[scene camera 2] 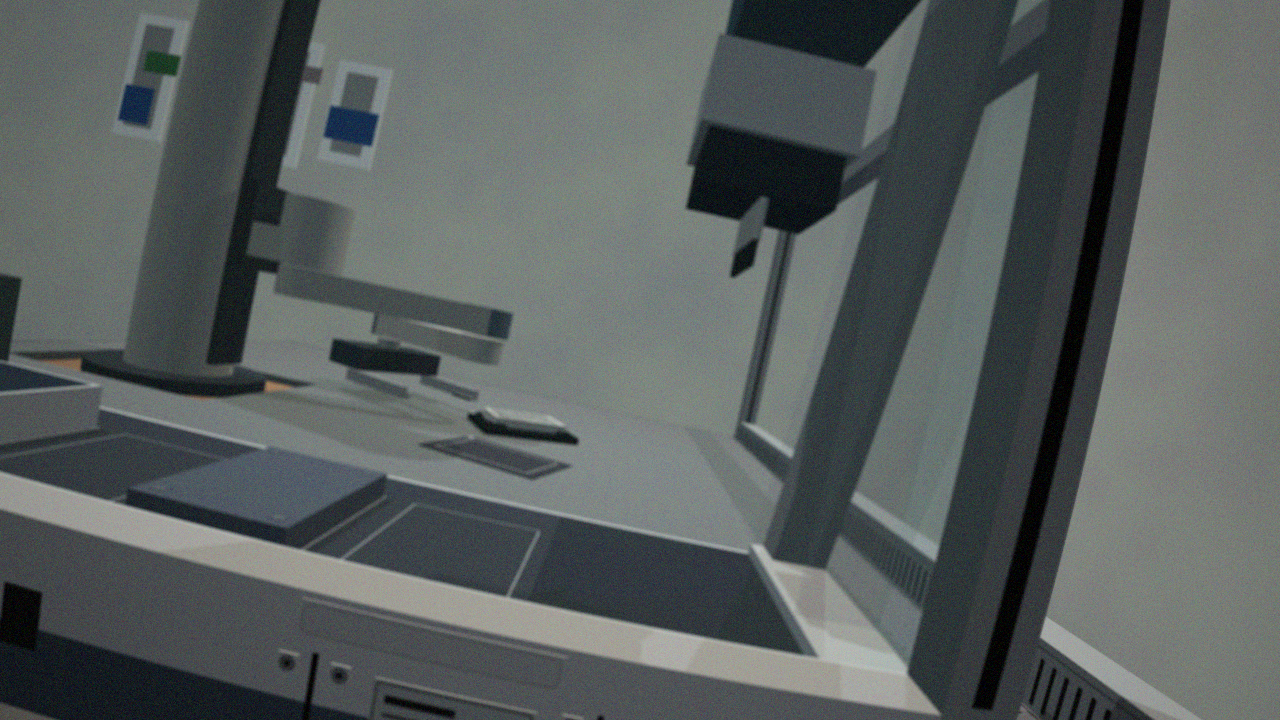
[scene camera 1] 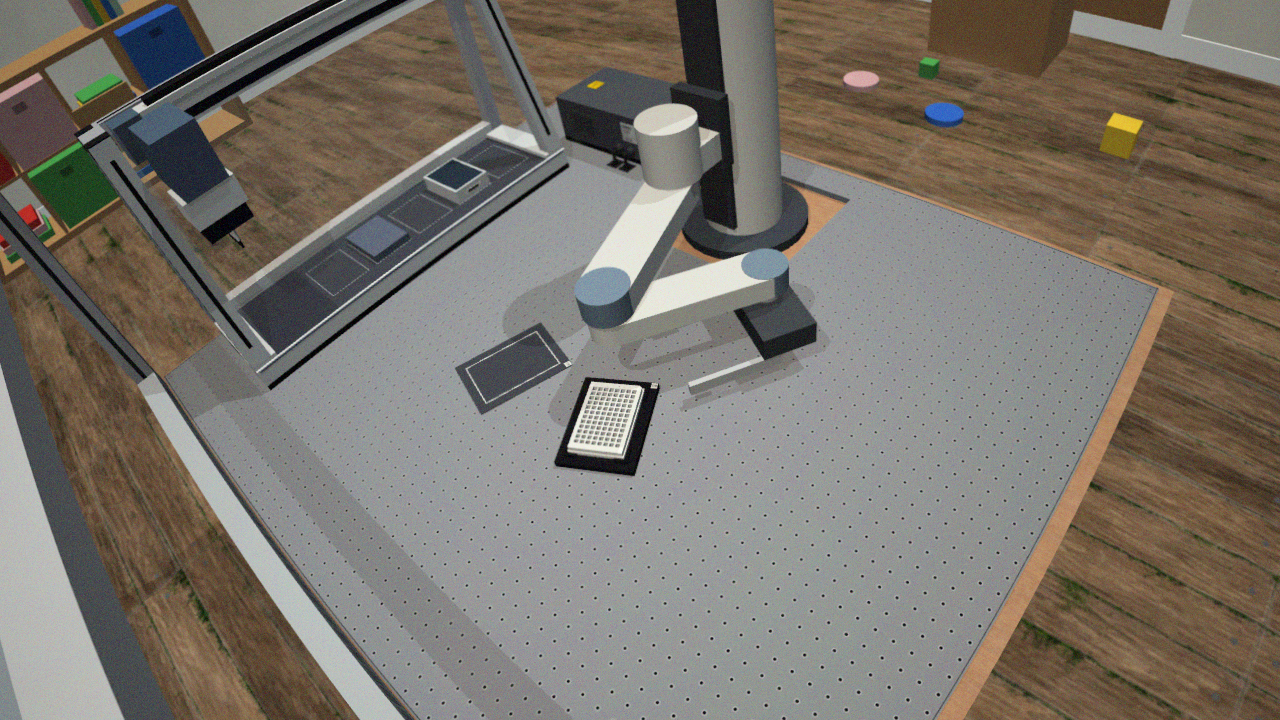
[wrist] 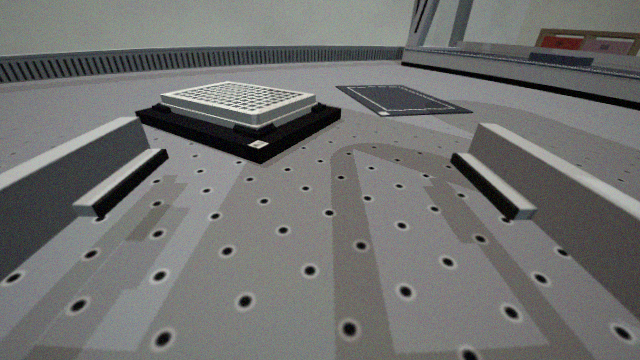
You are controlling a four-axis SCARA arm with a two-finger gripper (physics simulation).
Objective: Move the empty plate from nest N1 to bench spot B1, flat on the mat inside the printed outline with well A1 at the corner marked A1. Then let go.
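Places are measured from the arm's base along level axes (x ahead, y left, z up), in centimetres.
Pixels of known places: gripper, fingertip midpoint: [scene camera 2: 442, 394] [scene camera 1: 670, 351] [wrist: 311, 138]; arm's base at its link origin: [scene camera 1: 744, 219].
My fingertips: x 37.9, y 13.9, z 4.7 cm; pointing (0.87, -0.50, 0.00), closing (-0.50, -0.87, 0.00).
For each thing: its middle in the pictures, then the offset to it from my fingertips. "spot": a spot on its surface instead. Level surfaces: height alone.
- white well plate at the middle of its body: [wrist: 238, 101] [scene camera 1: 606, 418] [scene camera 2: 523, 421] dx +14.7, dy -0.2, dz -1.5 cm
- dark mat with the printed outline, surface height: dz -3.2 cm
- framed deck at its surface level: dz +3.3 cm
- grey lid at a spot on its surface: [scene camera 1: 379, 236] spot: dx +10.9, dy -69.1, dz +3.2 cm
- white-rimmed tray at a spot on its surface: [scene camera 1: 456, 177] spot: dx -10.3, dy -68.7, dz +4.7 cm
- gantry head at a spot on its surface: [scene camera 1: 186, 157] spot: dx +36.1, dy -60.3, dz +40.8 cm
The white well plate [scene camera 1: 603, 416] sits in its black nest [scene camera 1: 609, 429] on the perforated table; it also shows in the wrist view [wrist: 239, 103] and in scene camera 2 [scene camera 2: 523, 422]. The dark mat with the printed outline [scene camera 1: 513, 366] lies just left of the nest, seen at the back right in the wrist view [wrist: 402, 98]. My gripper [scene camera 1: 742, 373] is open and empty, low over the table, right of the nest. Its two fingers [wrist: 307, 189] frame bare table, with the plate ahead and apart from them.
A framed deck [scene camera 1: 400, 229] with several slots, a grey lid [scene camera 1: 379, 236] and a white-rimmed tray [scene camera 1: 456, 177] runs along the left back. A gantry head [scene camera 1: 186, 157] hangs over it. The arm's column [scene camera 1: 743, 129] stands at the back.
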